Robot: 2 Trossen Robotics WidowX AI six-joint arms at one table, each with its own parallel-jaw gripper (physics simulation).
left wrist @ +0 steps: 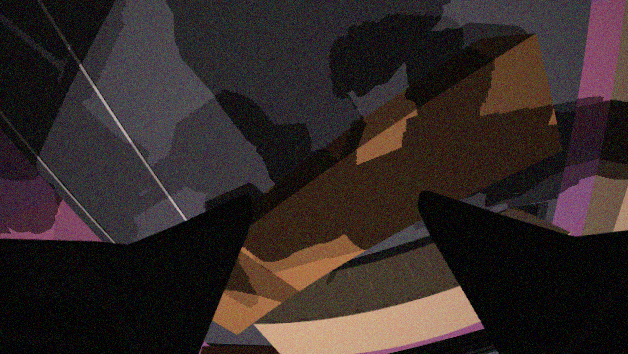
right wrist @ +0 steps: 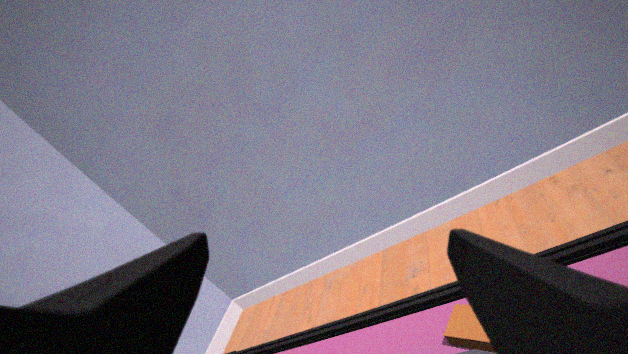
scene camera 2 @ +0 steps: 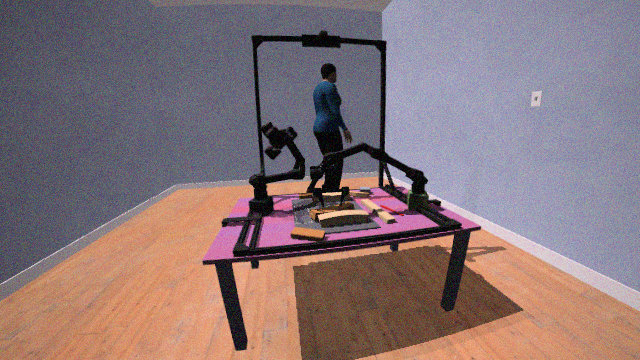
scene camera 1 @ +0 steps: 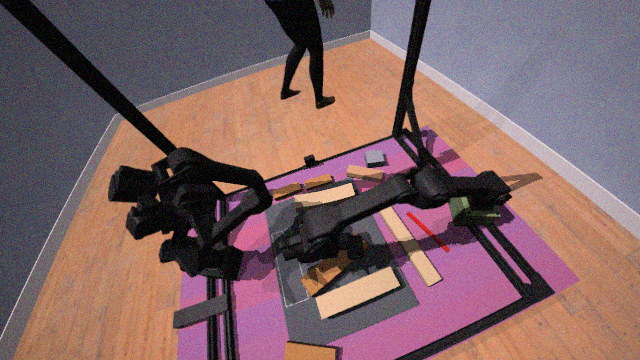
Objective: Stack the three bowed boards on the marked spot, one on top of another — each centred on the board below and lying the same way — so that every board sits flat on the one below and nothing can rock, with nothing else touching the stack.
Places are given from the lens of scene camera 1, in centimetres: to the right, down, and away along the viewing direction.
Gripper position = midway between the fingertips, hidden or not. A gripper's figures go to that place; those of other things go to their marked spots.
my left gripper [scene camera 1: 334,257]: 4, 25, 61
my right gripper [scene camera 1: 200,261]: -20, 14, 32
long pale plank [scene camera 1: 424,268]: 32, 27, 58
